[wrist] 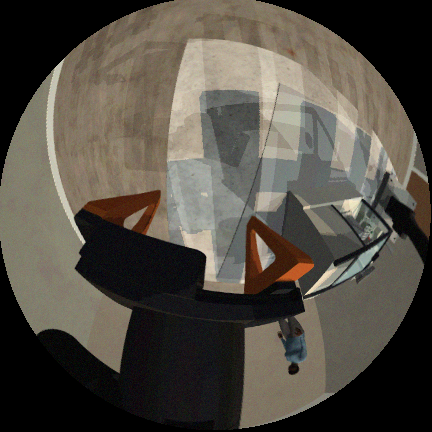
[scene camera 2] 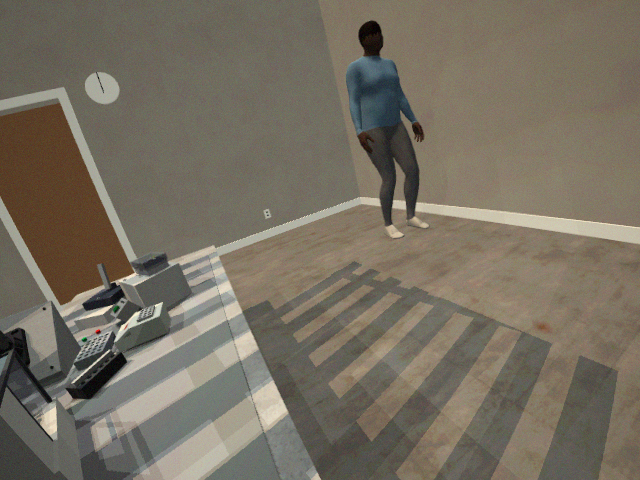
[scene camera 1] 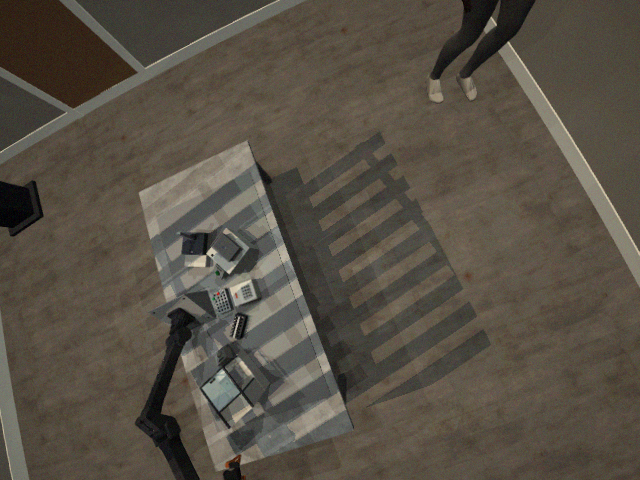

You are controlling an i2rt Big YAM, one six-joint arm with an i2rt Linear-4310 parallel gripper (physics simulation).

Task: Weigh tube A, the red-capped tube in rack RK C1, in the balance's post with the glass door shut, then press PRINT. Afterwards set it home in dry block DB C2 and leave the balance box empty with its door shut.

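Pixels of known places: gripper, fingertip midpoint: point(wrist: 205, 207) point(scene camera 1: 242, 465); arm's base, origin of the base link: point(wrist: 394, 209) point(scene camera 1: 182, 315).
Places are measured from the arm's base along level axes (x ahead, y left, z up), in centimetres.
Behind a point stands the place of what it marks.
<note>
My gripper point(scene camera 1: 235, 461) @(x 5.0, y -79.2, z 6.3 cm) point(wrist: 205, 207) @(x 5.0, y -79.2, z 6.3 cm) is open and empty, its orange fingers wide apart, beyond the table's near end in scene camera 1. The glass-walled balance box point(scene camera 1: 222, 390) @(x 13.8, y -42.9, z 10.2 cm) point(wrist: 345, 235) @(x 8.0, y -54.8, z 6.3 cm) stands on the table near that end, to the right of the fingers in the wrist view; I cannot tell its door's state. A grey rack with a grid of holes point(scene camera 1: 221, 301) @(x 20.4, y -2.2, z -7.7 cm) point(scene camera 2: 95, 349) @(x 21.2, y -5.7, z -7.6 cm) holds a red-capped tube point(scene camera 2: 98, 331) @(x 21.9, y 2.0, z -5.4 cm) and a green-capped tube point(scene camera 2: 84, 339) @(x 17.9, y 0.3, z -5.4 cm). Beside it stands a pale block with a small grid point(scene camera 1: 245, 291) @(x 38.1, y -4.1, z -3.6 cm) point(scene camera 2: 143, 325) @(x 37.0, y -9.7, z -5.3 cm), perhaps the dry block. Labels and the PRINT key are unreadable.
A black strip rack point(scene camera 1: 238, 326) @(x 24.3, y -19.4, z -7.1 cm) point(scene camera 2: 96, 374) @(x 24.6, y -22.7, z -7.1 cm) stands between the grid rack and the balance. Farther along are a large grey-topped box point(scene camera 1: 227, 250) @(x 43.8, y 17.7, z 8.4 cm) point(scene camera 2: 157, 286) @(x 43.0, y 10.4, z -1.4 cm) and a dark stand point(scene camera 1: 194, 243) @(x 21.6, y 34.9, z -2.7 cm) point(scene camera 2: 103, 296) @(x 20.2, y 31.5, z -2.6 cm). The arm reaches beside a tilted grey panel point(scene camera 1: 199, 305) @(x 12.3, y 0.5, z 0.2 cm) point(scene camera 2: 43, 341) @(x 8.8, y -0.8, z -0.4 cm). A person point(scene camera 2: 377, 98) stands away from the table.
</note>
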